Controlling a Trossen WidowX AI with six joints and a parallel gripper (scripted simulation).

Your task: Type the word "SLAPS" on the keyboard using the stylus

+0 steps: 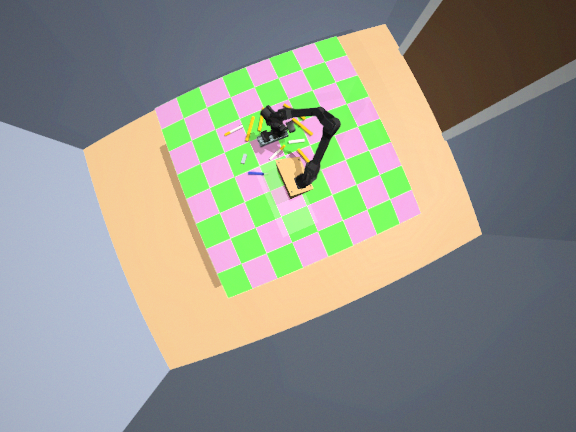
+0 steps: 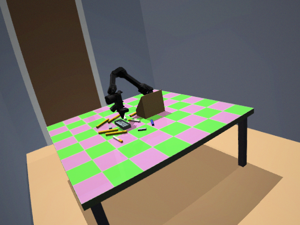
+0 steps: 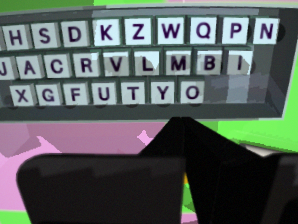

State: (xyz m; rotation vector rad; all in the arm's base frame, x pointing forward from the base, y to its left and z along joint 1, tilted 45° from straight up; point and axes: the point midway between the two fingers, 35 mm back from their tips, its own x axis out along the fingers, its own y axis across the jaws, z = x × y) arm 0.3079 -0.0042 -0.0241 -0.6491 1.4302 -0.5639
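The blue stylus is 170 mm behind my gripper tip, 160 mm to the left of it and 30 mm below it. Also, from my gripper tip: grey block: 110 mm ahead, 40 mm below, 20 mm to the right.
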